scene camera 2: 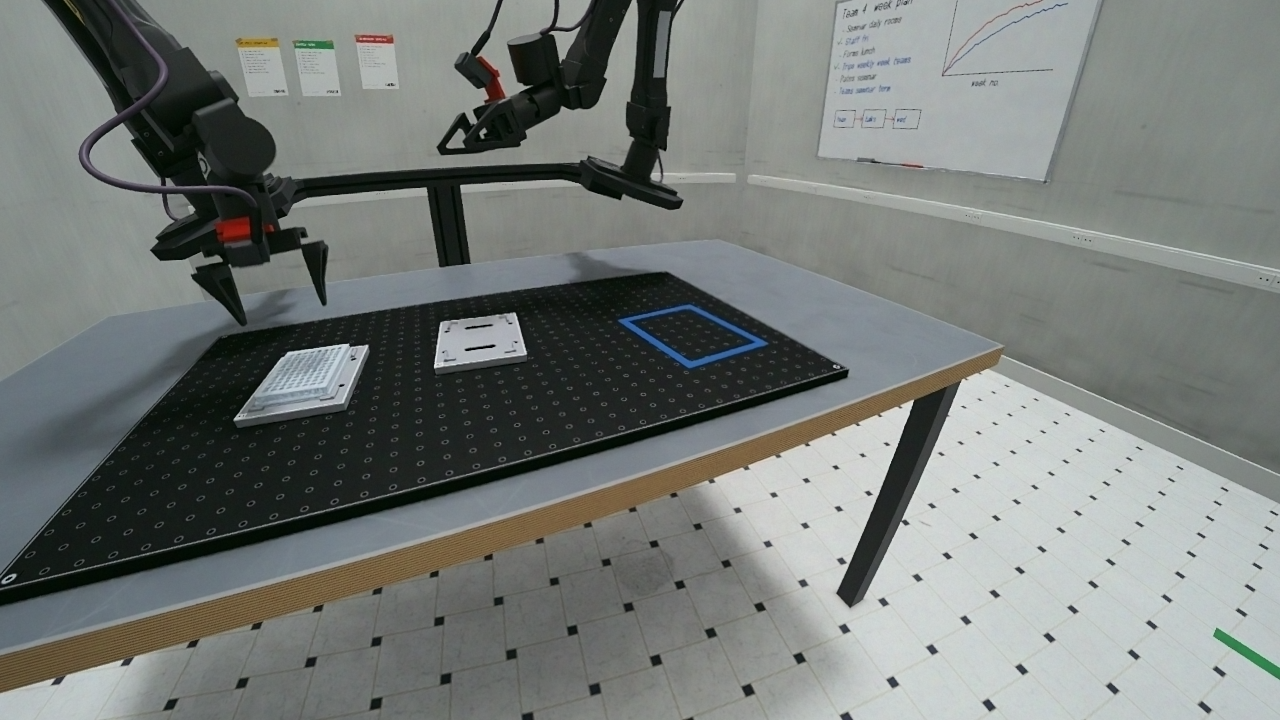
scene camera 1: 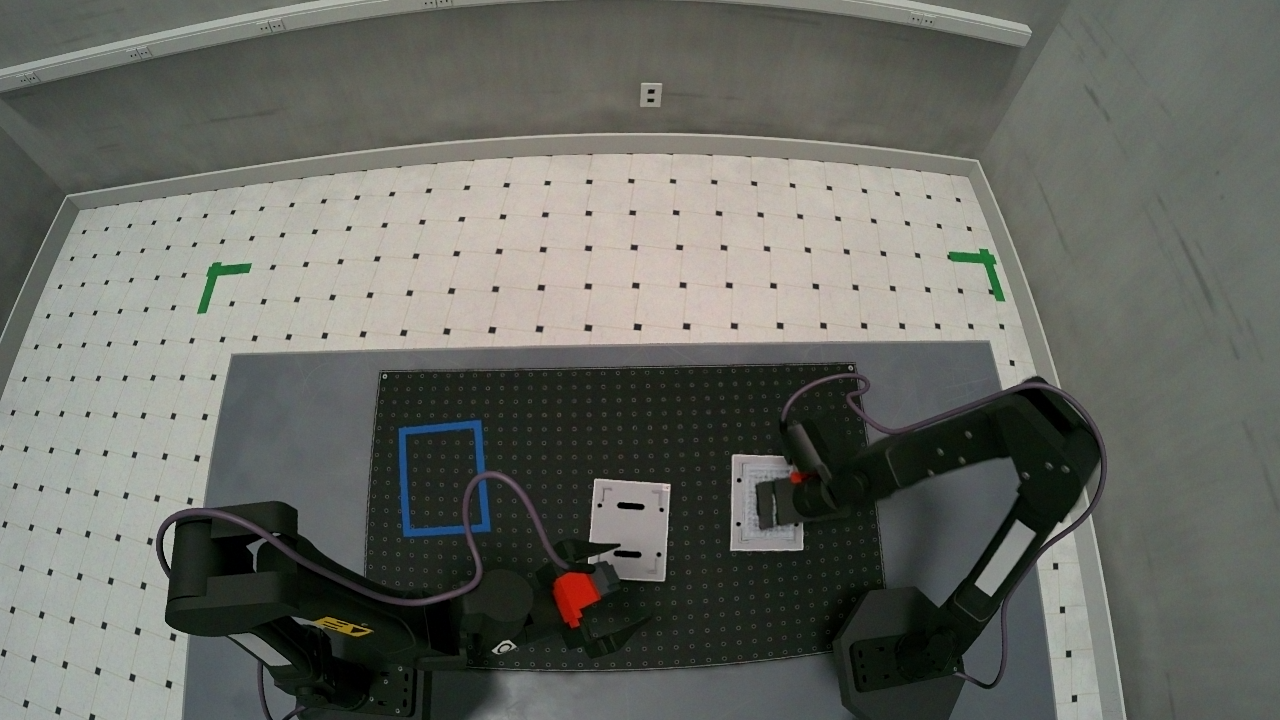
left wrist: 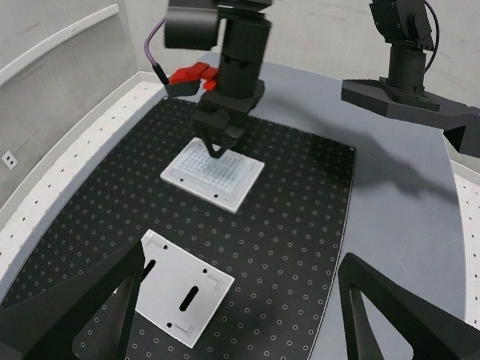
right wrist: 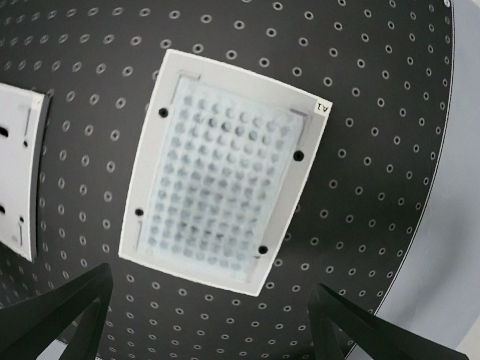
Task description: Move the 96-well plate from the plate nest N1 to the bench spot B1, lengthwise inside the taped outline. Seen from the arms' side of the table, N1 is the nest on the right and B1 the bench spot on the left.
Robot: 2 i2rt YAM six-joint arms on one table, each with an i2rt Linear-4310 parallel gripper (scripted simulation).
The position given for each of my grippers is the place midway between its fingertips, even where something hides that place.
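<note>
In scene camera 1 you'd find my left gripper point(scene camera 1: 634, 581), my right gripper point(scene camera 1: 786, 505) and a clear 96-well plate point(scene camera 1: 752, 473). Scene camera 2 has the plate point(scene camera 2: 305, 375) too, along with my right gripper point(scene camera 2: 285, 316) and my left gripper point(scene camera 2: 451, 148). In the left wrist view I can see my right gripper point(left wrist: 224, 139), the plate point(left wrist: 195, 163) and my left gripper point(left wrist: 245, 259). And the right wrist view shows my right gripper point(right wrist: 214, 289).
</note>
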